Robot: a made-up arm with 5 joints.
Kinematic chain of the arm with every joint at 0, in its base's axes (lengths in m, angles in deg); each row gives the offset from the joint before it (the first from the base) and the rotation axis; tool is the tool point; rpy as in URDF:
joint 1: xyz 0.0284 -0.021 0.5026 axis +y
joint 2: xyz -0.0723 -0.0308 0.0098 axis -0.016 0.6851 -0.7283
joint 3: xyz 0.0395 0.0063 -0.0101 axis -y
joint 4: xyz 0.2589 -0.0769 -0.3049 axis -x
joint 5: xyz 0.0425 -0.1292 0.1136 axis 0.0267 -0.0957 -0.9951
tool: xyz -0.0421 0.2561 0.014 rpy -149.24 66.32 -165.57
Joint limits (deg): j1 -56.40..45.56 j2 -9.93..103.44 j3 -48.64..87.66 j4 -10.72..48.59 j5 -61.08..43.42
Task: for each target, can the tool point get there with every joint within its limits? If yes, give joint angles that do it. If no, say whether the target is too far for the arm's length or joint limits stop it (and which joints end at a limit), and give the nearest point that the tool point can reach.
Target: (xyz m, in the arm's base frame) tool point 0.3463 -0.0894 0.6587
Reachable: yes | joints -19.41 27.13 67.55 26.36 7.30
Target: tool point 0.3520 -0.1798 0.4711
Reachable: yes | joints -25.91 35.00 25.71 -4.42 16.19
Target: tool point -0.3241 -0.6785 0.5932
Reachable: no: joint limits stop it (at a limit: joint 1, joint 2, joint 4, joint 5) | nearest point -0.2531 -0.4733 0.4082 | short by 0.285 m
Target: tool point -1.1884 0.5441 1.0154
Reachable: no: too far | nearest point -0.5005 0.2065 0.5428 | short by 0.900 m
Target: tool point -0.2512 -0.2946 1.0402
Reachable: no: joint limits stop it (at a limit: joint 1, joint 3, joint 4, joint 5) | nearest point -0.1261 -0.1538 0.9024 | short by 0.233 m
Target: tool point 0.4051 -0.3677 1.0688
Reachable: no: joint limits stop it (at a limit: joint 1, joint 4, joint 5) | nearest point 0.2833 -0.2607 0.8720 | short by 0.255 m
